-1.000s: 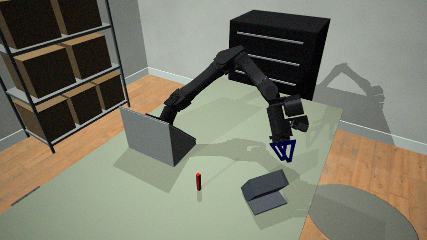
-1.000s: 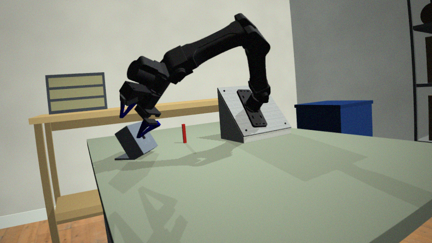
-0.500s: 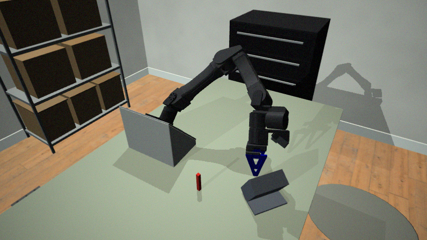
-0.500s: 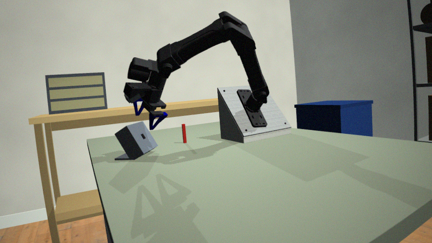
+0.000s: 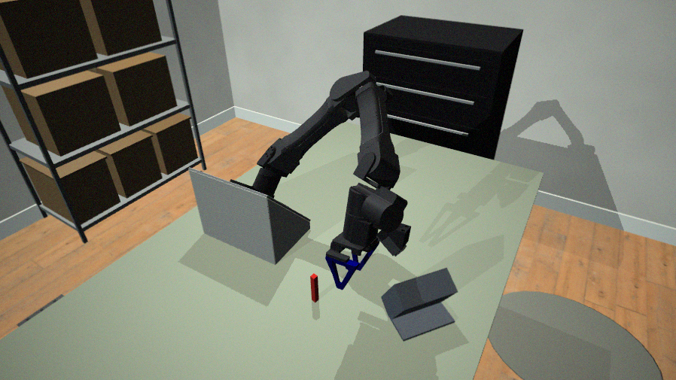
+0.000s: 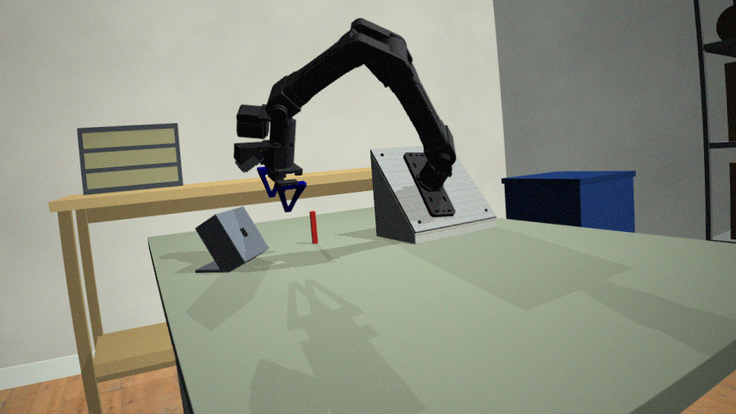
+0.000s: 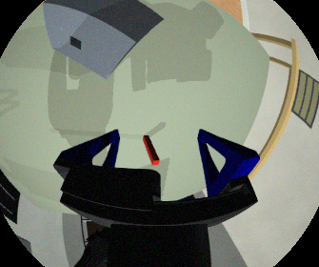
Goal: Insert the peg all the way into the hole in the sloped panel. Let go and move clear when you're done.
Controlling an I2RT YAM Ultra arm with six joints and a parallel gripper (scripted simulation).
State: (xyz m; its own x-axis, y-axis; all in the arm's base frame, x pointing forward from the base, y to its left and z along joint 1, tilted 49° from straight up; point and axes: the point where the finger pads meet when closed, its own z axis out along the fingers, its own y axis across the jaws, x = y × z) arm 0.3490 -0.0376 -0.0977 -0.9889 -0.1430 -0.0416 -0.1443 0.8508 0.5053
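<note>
Now: hand 8 cm past the peg, 8 cm above it and 2 cm to the left of it.
</note>
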